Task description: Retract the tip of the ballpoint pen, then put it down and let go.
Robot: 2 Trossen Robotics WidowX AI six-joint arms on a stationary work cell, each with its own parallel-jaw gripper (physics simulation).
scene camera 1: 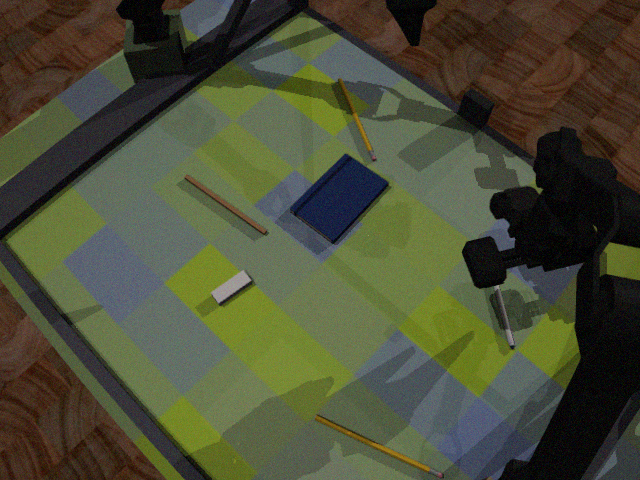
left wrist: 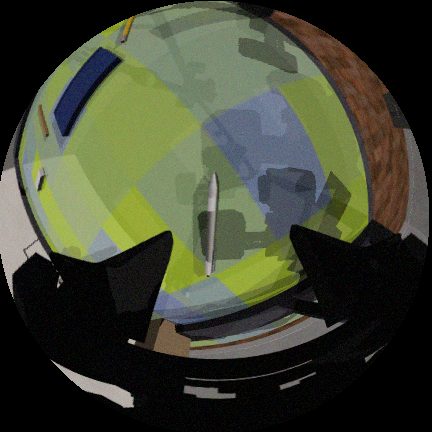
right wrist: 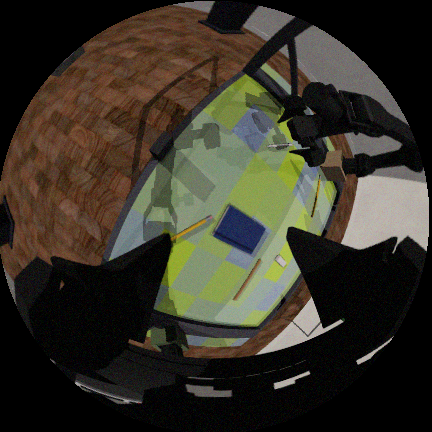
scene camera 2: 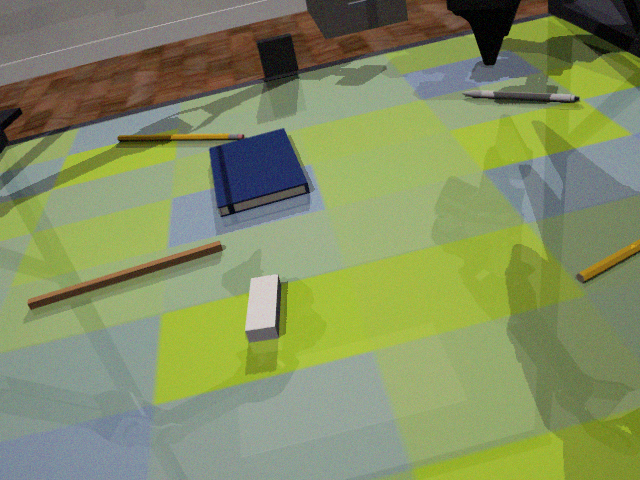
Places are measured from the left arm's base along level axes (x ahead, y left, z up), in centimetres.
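Pixels of known places: left gripper, fingertip midpoint: (scene camera 1: 516,276) (left wrist: 233,233) (right wrist: 283,136) (scene camera 2: 497,49); right gripper, fingertip midpoint: (scene camera 1: 414,31) (right wrist: 230,236); left arm's base, link origin: (right wrist: 344,165); right arm's base, link origin: (scene camera 1: 151,29) (right wrist: 170,347).
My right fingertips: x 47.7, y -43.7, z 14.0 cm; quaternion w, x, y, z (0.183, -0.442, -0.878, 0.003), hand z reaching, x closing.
Note:
Ahead of a thing's pixels: the offset from my right fingertips to its middle.
The ballpoint pen {dx -31.4, dy +14.8, dz -24.1 cm} (scene camera 1: 503,312) (scene camera 2: 524,97) (left wrist: 212,225) (right wrist: 279,145) lies flat on the patchwork table top, grey and white with a dark end. In scene camera 1 a black part of the left arm hides its other end. I cannot tell whether its writing tip is out. My left gripper (scene camera 2: 489,63) (left wrist: 233,233) is open and empty above the pen; in its wrist view the pen lies between the two fingers' lines, below them. My right gripper (scene camera 1: 414,43) (right wrist: 230,236) is open and empty, high and away from the pen, near the table's far edge in scene camera 1.
A blue notebook {dx -0.6, dy +16.2, dz -23.9 cm} (scene camera 1: 341,198) (scene camera 2: 258,170) lies mid-table, with a yellow pencil {dx +7.8, dy +1.7, dz -24.1 cm} (scene camera 1: 356,118) (scene camera 2: 180,137) beyond it. A brown stick {dx +12.8, dy +29.2, dz -24.1 cm} (scene camera 1: 225,205) (scene camera 2: 124,275) and white eraser {dx +1.4, dy +39.0, dz -23.9 cm} (scene camera 1: 231,287) (scene camera 2: 262,304) lie nearer. Another yellow pencil {dx -29.9, dy +42.7, dz -24.1 cm} (scene camera 1: 379,445) lies at the front in scene camera 1.

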